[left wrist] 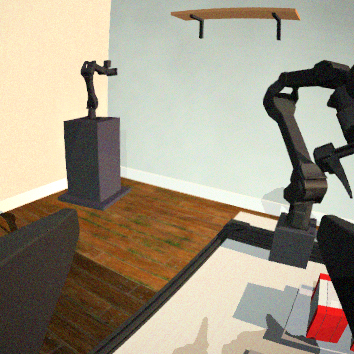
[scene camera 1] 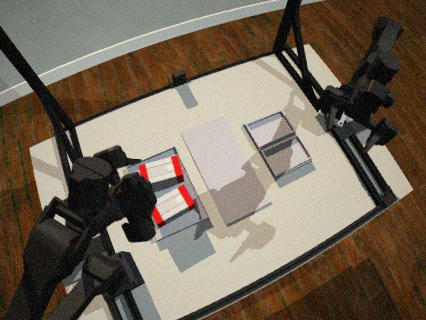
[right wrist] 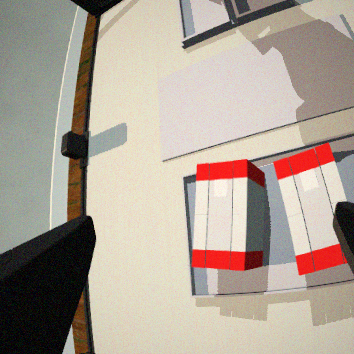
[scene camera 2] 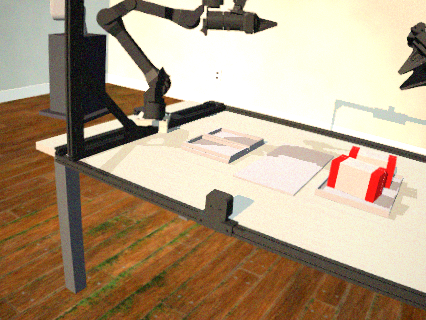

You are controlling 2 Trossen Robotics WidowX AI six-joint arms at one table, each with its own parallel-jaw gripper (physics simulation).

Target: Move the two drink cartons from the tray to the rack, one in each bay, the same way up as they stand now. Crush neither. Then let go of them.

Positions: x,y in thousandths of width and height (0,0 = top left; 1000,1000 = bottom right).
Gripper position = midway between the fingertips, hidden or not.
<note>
My left gripper (scene camera 1: 813,445) is open, holding nothing. My right gripper (scene camera 1: 346,564) is open, with nothing in its grasp. I also see a grey tray (scene camera 1: 468,667) and a pale mat (scene camera 2: 673,530).
My left gripper is seen too in the left wrist view (left wrist: 575,637). My right gripper shows as well in the right wrist view (right wrist: 617,629). The grey tray shows as well in the left wrist view (left wrist: 838,919), in the right wrist view (right wrist: 787,773) and in scene camera 2 (scene camera 2: 898,645).
</note>
